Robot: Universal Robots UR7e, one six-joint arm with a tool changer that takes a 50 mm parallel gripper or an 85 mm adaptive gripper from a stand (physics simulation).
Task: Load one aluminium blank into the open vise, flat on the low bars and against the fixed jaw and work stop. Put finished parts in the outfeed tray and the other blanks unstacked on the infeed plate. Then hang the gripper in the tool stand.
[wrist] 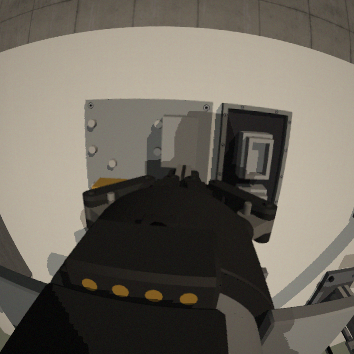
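Frame: origin at the arm's base, x left, y back, z up, level; centimetres.
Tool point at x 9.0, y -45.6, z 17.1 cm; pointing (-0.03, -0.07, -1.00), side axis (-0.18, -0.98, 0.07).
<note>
A point is followed by its place in that frame.
My gripper (184,172) is shut, its narrow tips together at the near end of a grey aluminium blank (172,140) {x 11.0, y -46.1, z -7.0 cm} in the wrist view. No thing shows between the tips. The blank is on the grey infeed plate (122,112) {x 15.1, y -39.9, z -10.6 cm}, right of its middle, partly in shadow. The gripper body hides its near end, and whether it is stacked is unclear. A finished part (242,155) {x 7.7, y -54.6, z -8.7 cm} with a rectangular pocket is in the dark outfeed tray (286,135) {x 9.4, y -61.8, z -10.2 cm} to the right. Part of another light piece (254,189) {x 2.7, y -56.1, z -8.7 cm} shows nearer in that tray. The vise and its work stop do not show.
Round pins (91,123) {x 14.5, y -35.6, z -9.8 cm} (92,150) {x 10.8, y -35.0, z -9.8 cm} (112,163) {x 8.6, y -37.5, z -9.8 cm} stand on the left of the infeed plate. An orange piece (110,182) {x 6.3, y -36.9, z -8.7 cm} shows at its near left, partly hidden by the gripper. A dark fixture (327,287) {x -26.7, y -77.0, z -10.2 cm} is at the lower right. Tiled floor (165,12) lies beyond the table's far edge.
</note>
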